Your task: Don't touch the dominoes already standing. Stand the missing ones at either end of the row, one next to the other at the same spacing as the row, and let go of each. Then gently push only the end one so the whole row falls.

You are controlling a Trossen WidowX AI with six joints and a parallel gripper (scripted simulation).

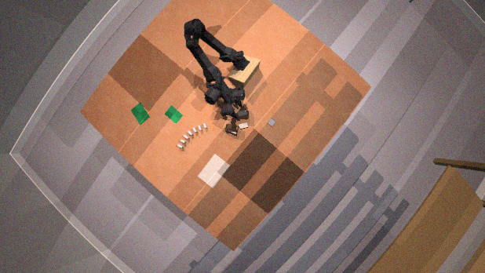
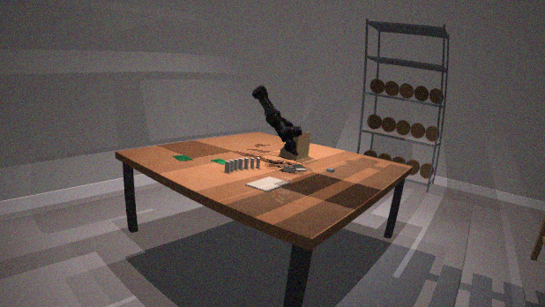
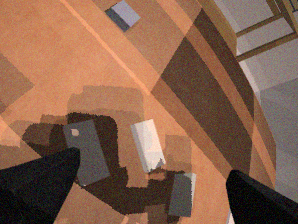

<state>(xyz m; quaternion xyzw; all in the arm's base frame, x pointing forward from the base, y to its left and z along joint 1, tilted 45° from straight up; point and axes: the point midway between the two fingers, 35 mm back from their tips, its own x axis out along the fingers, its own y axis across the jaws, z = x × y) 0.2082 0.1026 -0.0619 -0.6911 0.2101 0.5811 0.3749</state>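
The small grey cube is 70 mm behind my gripper tip, 170 mm to the left of it and 70 mm below it. The rest, counted from my gripper tip: white sheet 340 mm ahead, 80 mm to the left, 80 mm below.
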